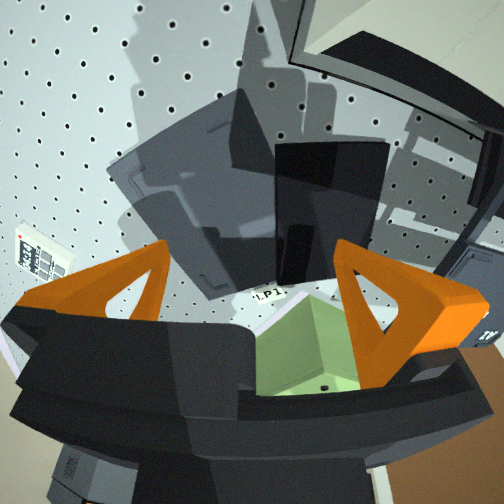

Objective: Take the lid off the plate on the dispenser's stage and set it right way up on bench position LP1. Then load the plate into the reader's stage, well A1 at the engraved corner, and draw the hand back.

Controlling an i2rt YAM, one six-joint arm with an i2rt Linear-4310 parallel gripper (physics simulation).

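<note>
My gripper (250, 245) is open, its two orange fingers spread wide with nothing between them. Beyond the fingertips stands a grey slab-shaped device (200, 190) with a black block (330, 200) on its right side. I cannot make out a plate or a lid on it. A small white label reading LP1 (270, 295) lies on the perforated bench just below the black block. A light green block (305, 345) sits beside that label, close in front of my gripper body.
A dark-framed grey machine (410, 85) fills the upper right. A grey box with a label (480, 300) stands at the right edge, a brown surface (450, 450) below it. A small white printed card (42, 255) lies on the bench at the left.
</note>
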